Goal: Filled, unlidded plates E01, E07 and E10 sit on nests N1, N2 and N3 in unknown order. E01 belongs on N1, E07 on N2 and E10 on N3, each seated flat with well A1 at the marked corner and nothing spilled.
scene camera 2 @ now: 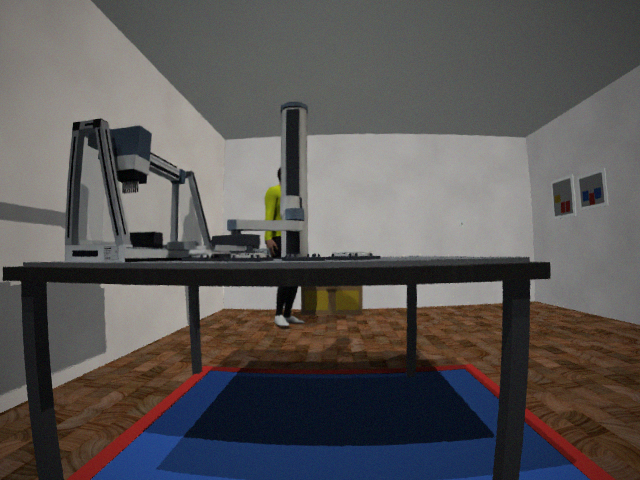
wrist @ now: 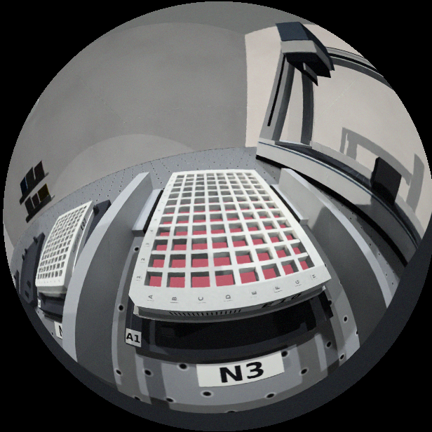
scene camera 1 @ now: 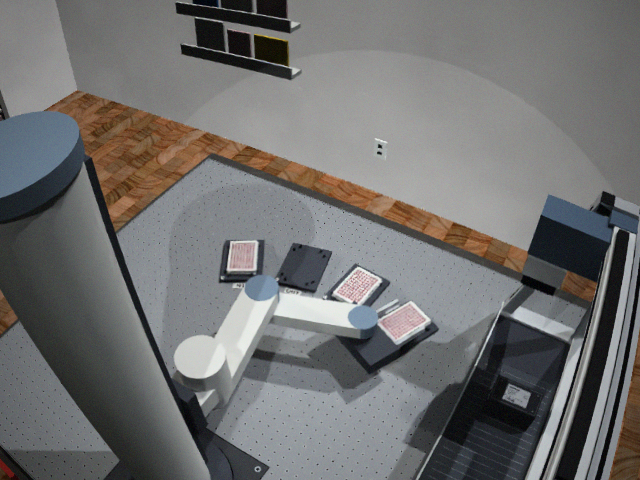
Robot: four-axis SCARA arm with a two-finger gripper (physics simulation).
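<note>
My gripper is shut on the white plate E10, its wells red with liquid. The plate is low over nest N3, with a dark gap under its front edge; I cannot tell whether it touches. Its A1 well is at the same side as the A1 label. A second plate sits on the neighbouring nest, its name unreadable. A third plate sits on nest N1 at the left. A dark nest between these two holds no plate.
A gantry machine with a blue head stands right of the nests in scene camera 1. A dark box lies inside its deck. The arm's column stands at the left. A person stands behind the table.
</note>
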